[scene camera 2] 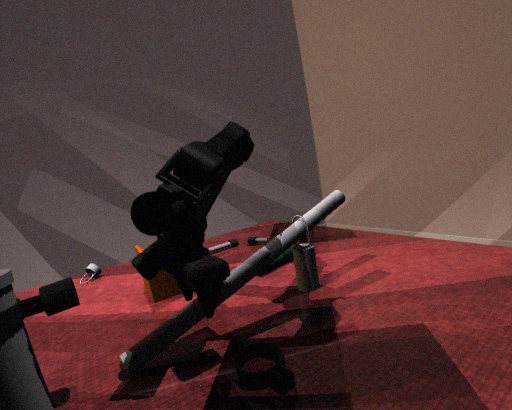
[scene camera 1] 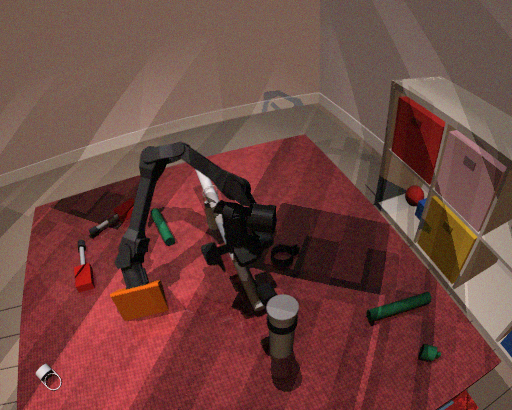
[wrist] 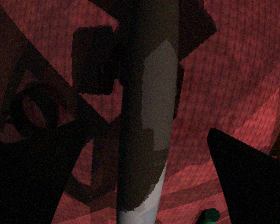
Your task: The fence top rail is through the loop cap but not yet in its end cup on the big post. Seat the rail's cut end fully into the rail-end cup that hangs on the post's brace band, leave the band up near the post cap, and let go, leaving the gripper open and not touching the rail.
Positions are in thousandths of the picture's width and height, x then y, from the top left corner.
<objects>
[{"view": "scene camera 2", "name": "my gripper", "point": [388,752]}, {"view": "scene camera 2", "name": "grey top rail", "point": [280,857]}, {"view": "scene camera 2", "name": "black rail-end cup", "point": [110,726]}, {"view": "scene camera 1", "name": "my gripper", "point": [468,648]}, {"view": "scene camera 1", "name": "grey top rail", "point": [479,674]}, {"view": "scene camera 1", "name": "big post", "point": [552,755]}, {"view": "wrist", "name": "my gripper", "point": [538,578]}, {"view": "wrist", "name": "grey top rail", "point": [527,507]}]
</objects>
